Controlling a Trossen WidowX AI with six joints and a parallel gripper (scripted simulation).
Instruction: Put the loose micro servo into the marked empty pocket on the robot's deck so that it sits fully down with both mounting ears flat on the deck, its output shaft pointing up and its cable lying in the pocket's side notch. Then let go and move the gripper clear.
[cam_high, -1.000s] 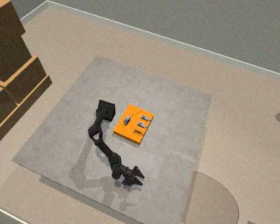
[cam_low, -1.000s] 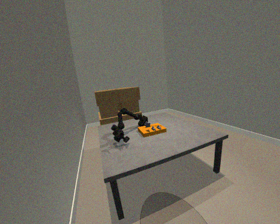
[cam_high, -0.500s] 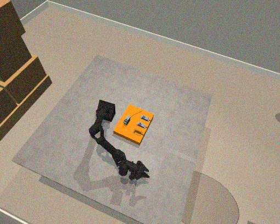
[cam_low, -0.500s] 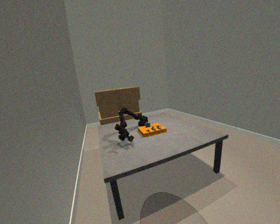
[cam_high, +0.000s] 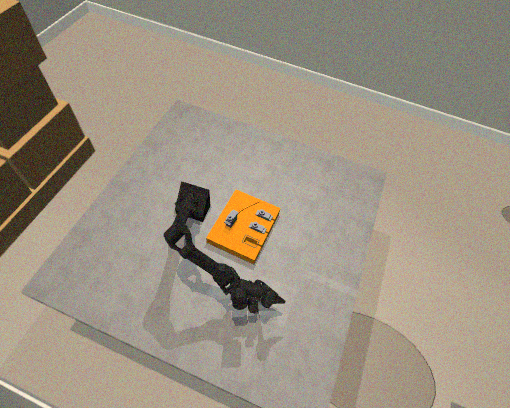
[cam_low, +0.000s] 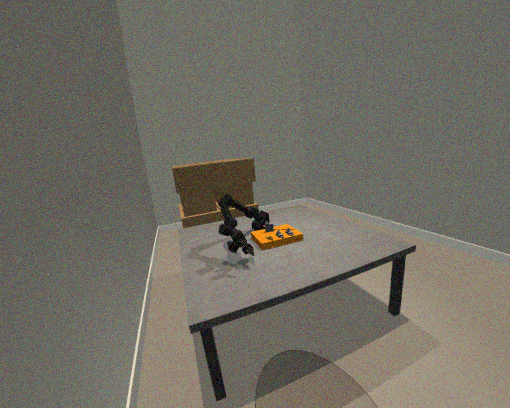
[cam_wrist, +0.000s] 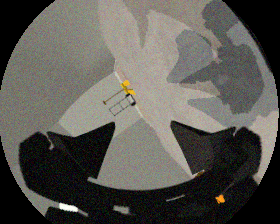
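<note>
My gripper tip is now 35 cm past the orange deck, 25 cm to the right of it and 7 cm above it.
</note>
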